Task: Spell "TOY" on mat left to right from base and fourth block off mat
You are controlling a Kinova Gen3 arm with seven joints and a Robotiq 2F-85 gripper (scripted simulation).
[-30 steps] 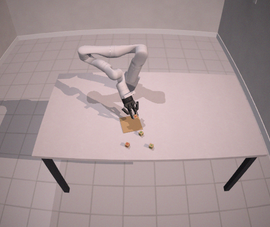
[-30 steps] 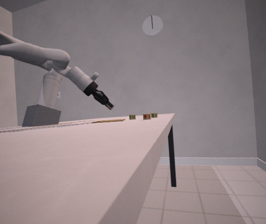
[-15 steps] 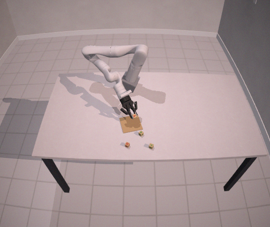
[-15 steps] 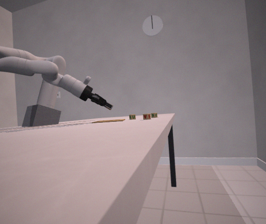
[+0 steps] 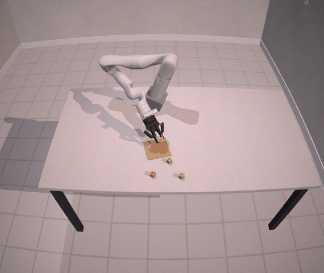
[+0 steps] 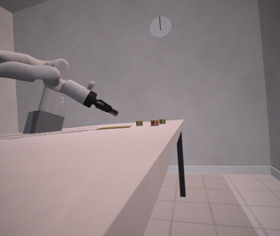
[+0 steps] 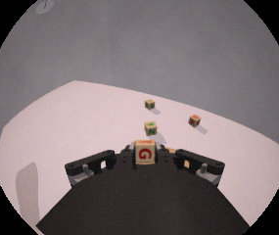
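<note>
Now: hand 1 cm short of the mat, 1 cm to the left of it and 7 cm above it.
</note>
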